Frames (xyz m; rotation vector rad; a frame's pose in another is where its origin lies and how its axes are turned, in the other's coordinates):
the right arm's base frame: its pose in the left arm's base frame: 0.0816 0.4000 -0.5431 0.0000 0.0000 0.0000
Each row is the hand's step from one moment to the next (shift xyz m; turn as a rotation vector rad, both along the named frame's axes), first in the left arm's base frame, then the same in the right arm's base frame.
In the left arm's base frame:
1: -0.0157 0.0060 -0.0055 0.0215 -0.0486 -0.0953
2: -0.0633 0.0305 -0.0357 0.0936 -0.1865 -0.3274
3: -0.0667 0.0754 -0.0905 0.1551 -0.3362 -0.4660
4: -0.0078 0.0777 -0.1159 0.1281 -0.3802 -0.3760
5: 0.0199 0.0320 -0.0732 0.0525 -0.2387 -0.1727
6: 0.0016 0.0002 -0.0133 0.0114 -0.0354 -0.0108
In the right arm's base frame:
1: -0.0157 0.0060 -0.0055 0.0215 -0.0486 -0.0953
2: -0.0633 0.0305 -0.0357 0.0936 -0.1865 -0.3274
3: -0.0667 0.0754 -0.0905 0.1551 -0.3362 -0.4660
4: -0.0078 0.0777 -0.1159 0.1281 -0.3802 -0.3760
5: 0.0199 0.0320 -0.0732 0.0525 -0.2387 -0.1727
6: 0.0016 0.0002 -0.0133 0.0114 -0.0354 -0.0108

